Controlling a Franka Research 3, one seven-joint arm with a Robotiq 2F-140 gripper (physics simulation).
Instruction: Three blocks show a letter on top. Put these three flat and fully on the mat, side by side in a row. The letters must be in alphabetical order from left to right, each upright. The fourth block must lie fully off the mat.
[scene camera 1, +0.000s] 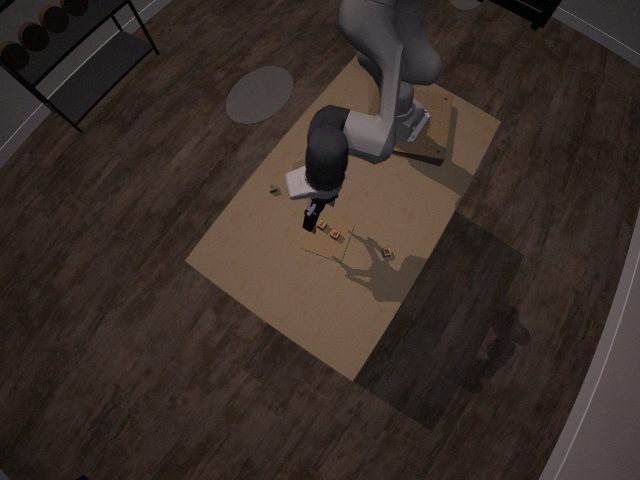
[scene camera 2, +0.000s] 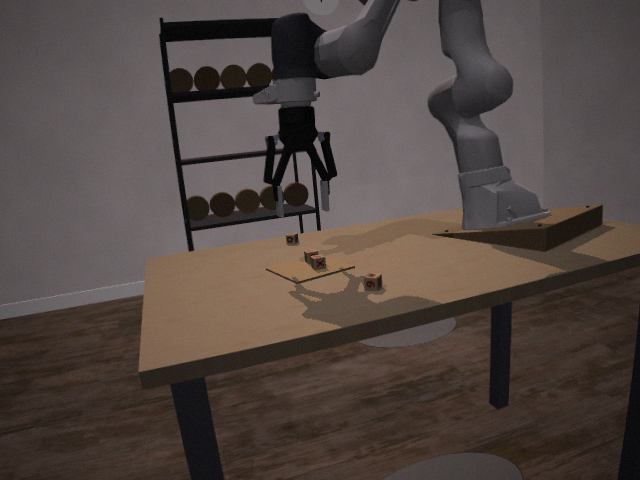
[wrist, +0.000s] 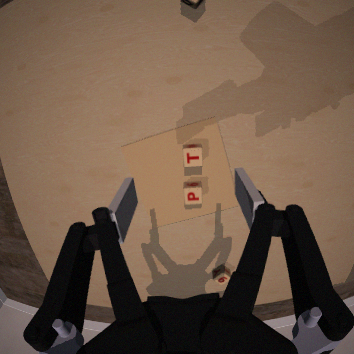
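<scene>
The T block (scene camera 1: 321, 224) (scene camera 2: 310, 255) (wrist: 192, 157) and the P block (scene camera 1: 334, 234) (scene camera 2: 318, 262) (wrist: 193, 195) lie flat on the thin square mat (scene camera 1: 323, 248) (scene camera 2: 289, 270) (wrist: 152, 167), with a small gap between them. Both letters lie sideways in the wrist view. A block with a red 6 or 9 on its side (scene camera 1: 387, 251) (scene camera 2: 373, 282) (wrist: 221, 276) lies off the mat; its top letter is unreadable. Another block with dark marks (scene camera 1: 272, 189) (scene camera 2: 292, 239) (wrist: 192, 2) is off the mat, cut off in the wrist view. My gripper (scene camera 2: 302, 206) (wrist: 184, 185) is open and empty, above the mat.
The wooden table (scene camera 1: 289, 294) (scene camera 2: 206, 310) carries the mat and blocks. The arm stands on a wedge-shaped base (scene camera 1: 436, 124) (scene camera 2: 571, 227) at the table's far end from the mat. The arm's shadow crosses the table near the 6-or-9 block. A shelf rack (scene camera 2: 175, 149) stands behind the table.
</scene>
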